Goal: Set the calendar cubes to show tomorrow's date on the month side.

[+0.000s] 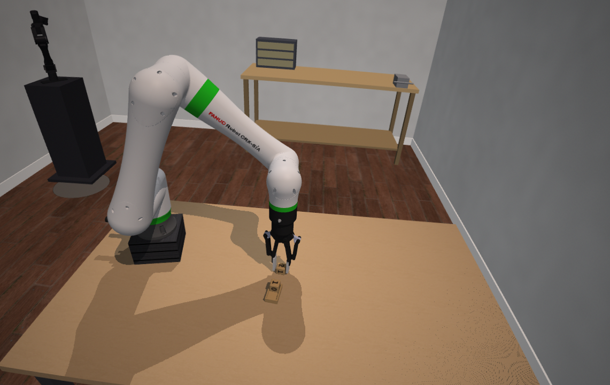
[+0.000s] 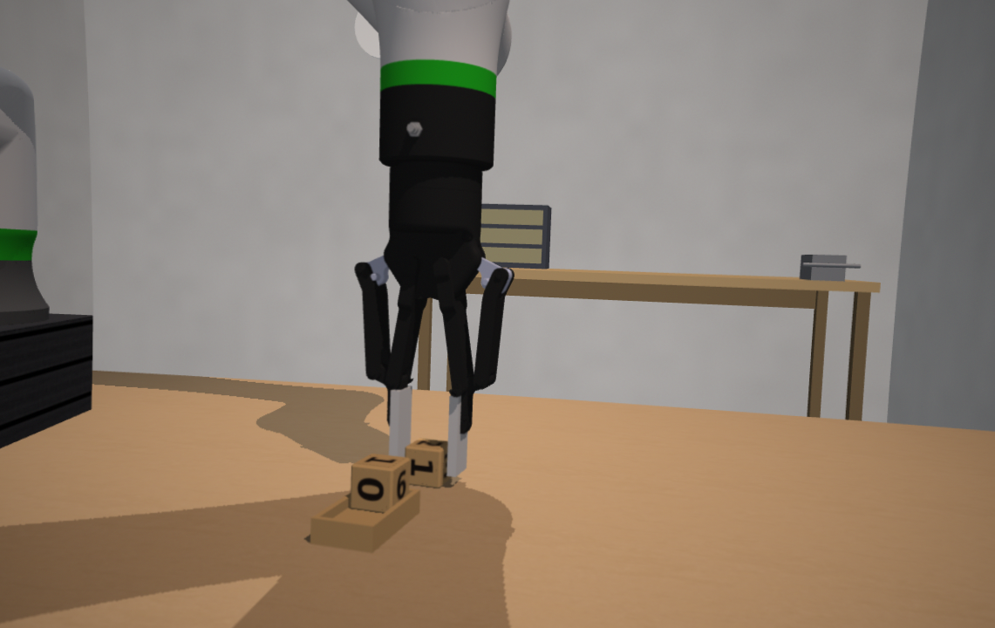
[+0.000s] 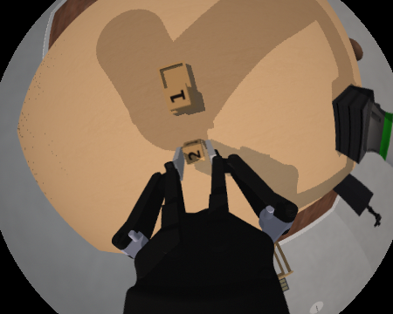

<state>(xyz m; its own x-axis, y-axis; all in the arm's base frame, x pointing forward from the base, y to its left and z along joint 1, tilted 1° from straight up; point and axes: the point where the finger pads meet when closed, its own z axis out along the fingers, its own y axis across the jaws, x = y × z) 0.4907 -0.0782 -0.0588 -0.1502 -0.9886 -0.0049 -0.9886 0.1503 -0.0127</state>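
Now: the wooden tray 11 cm to the right of my hand, 3 cm below it and 2 cm behind it.
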